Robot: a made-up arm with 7 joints. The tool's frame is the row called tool. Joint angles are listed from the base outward.
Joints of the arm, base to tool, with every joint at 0 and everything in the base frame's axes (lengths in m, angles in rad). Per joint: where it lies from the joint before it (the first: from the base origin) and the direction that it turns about. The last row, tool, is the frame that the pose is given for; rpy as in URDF.
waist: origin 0.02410 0.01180 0.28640 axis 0 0.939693 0.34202
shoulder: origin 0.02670 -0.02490 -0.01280 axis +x
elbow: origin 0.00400 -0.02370 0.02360 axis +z
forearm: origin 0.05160 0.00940 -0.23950 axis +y
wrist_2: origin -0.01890 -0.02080 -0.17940 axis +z
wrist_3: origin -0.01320 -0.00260 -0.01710 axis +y
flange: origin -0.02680 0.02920 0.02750 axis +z
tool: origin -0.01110 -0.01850 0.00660 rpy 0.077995 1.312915 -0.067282
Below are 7 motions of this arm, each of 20 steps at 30 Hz.
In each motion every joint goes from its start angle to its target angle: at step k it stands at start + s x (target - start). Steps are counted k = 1, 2, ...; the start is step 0. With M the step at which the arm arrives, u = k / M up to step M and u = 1 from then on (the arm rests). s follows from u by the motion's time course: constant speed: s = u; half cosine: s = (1 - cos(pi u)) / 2; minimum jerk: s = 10 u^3 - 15 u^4 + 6 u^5.
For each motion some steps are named. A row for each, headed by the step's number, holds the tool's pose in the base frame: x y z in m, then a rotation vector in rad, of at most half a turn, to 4 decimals.
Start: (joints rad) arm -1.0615 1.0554 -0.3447 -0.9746 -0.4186 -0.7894 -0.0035
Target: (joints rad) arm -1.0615 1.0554 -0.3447 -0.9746 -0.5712 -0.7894 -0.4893
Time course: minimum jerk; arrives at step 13
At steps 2, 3, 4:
2: 0.4198 0.1751 0.3583 1.6975 -1.2043 -0.4178
3: 0.4197 0.1754 0.3592 1.7329 -1.2060 -0.4115
4: 0.4196 0.1759 0.3607 1.7895 -1.2086 -0.4014

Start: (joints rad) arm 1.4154 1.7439 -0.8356 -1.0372 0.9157 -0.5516 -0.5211
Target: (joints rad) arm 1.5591 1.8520 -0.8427 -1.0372 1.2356 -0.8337 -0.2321
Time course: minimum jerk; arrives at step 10
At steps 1, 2, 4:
1: -0.2171 0.3530 0.2542 1.0519 1.6038 -0.9666
2: -0.2177 0.3530 0.2561 1.0480 1.5992 -0.9406
4: -0.2205 0.3528 0.2658 1.0283 1.5700 -0.8073

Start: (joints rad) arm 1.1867 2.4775 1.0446 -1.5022 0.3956 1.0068 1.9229
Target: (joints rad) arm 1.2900 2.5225 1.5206 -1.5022 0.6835 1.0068 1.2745
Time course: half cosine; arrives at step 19
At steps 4, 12, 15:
4: 0.3287 0.0930 0.3040 0.2111 -0.1471 0.6286
12: 0.3243 0.0674 0.3345 0.2746 -0.0369 0.4685
15: 0.3211 0.0608 0.3447 0.2971 -0.0094 0.4037

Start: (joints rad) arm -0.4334 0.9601 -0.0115 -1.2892 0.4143 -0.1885 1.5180
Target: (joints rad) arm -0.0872 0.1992 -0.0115 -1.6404 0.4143 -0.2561 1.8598
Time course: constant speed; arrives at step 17
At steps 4, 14, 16, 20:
4: 0.3429 0.1392 0.1300 -1.1136 -0.5201 -0.1002
14: 0.3088 0.0320 0.0487 -1.7668 -0.4144 -0.1304
16: 0.3001 0.0113 0.0405 -1.8973 -0.4131 -0.1264
20: 0.2957 0.0013 0.0373 -1.9622 -0.4155 -0.1234

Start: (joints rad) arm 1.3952 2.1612 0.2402 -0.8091 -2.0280 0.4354 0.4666
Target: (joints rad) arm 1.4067 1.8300 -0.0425 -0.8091 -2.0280 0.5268 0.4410
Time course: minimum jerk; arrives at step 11
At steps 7, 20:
7: 0.0379 0.3556 0.2096 -1.8110 -0.5979 1.3146
20: -0.0020 0.3546 0.2024 -1.7915 -0.6446 1.4104

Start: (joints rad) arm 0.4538 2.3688 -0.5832 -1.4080 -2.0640 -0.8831 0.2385
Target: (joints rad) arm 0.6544 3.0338 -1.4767 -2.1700 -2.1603 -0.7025 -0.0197
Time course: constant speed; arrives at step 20
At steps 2, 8, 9, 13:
2: 0.2363 0.2807 0.2360 -0.6764 -0.8570 1.8857
8: 0.1803 0.2773 0.2318 -0.2438 -0.6024 1.9909
9: 0.1704 0.2760 0.2339 -0.1766 -0.5645 2.0114
13: 0.1322 0.2665 0.2492 0.0742 -0.4279 2.1029

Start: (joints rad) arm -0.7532 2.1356 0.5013 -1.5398 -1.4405 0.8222 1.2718
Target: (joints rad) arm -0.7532 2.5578 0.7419 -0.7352 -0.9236 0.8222 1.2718
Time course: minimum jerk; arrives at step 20
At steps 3, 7, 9, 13, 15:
3: 0.1087 0.1022 0.5735 1.6448 -1.8505 1.6732
7: 0.0783 0.1071 0.5946 1.5106 -1.7742 1.8133
9: 0.0513 0.1089 0.6086 1.3751 -1.7291 1.9174
13: -0.0073 0.1069 0.6275 1.0329 -1.6822 2.0866
15: -0.0287 0.1045 0.6308 0.8909 -1.6788 2.1288

